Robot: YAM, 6 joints.
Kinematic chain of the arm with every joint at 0, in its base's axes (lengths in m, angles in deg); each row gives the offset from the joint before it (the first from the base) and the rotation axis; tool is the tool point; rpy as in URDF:
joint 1: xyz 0 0 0.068 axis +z
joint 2: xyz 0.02 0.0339 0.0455 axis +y
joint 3: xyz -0.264 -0.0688 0 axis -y
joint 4: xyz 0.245 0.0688 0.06 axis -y
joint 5: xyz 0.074 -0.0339 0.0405 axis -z
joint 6: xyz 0.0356 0 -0.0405 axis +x
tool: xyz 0 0 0 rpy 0 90 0
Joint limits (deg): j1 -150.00..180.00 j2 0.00..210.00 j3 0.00..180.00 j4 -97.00..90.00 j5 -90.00..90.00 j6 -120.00..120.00
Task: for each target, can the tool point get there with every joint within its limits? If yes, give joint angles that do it. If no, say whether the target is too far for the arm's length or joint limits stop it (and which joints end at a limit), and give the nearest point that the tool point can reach.
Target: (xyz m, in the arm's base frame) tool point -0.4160 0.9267 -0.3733
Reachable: no: too far | nearest point -0.2385 0.5312 -0.1614 | short by 0.483 m
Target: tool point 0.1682 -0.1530 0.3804
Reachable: yes | joints -48.13 71.48 80.88 -64.23 -40.53 -14.57
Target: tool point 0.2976 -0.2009 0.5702
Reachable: yes | joints 147.18 29.44 126.58 25.79 -12.24 -67.85
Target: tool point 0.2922 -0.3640 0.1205
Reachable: yes | joints -50.75 131.86 98.30 -38.73 6.53 -20.62
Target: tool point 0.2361 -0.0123 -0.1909
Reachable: yes | joints -5.94 171.14 69.45 -18.39 -20.07 30.47
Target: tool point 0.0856 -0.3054 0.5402
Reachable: yes | joints -79.80 89.75 111.43 -11.50 -58.06 -56.29
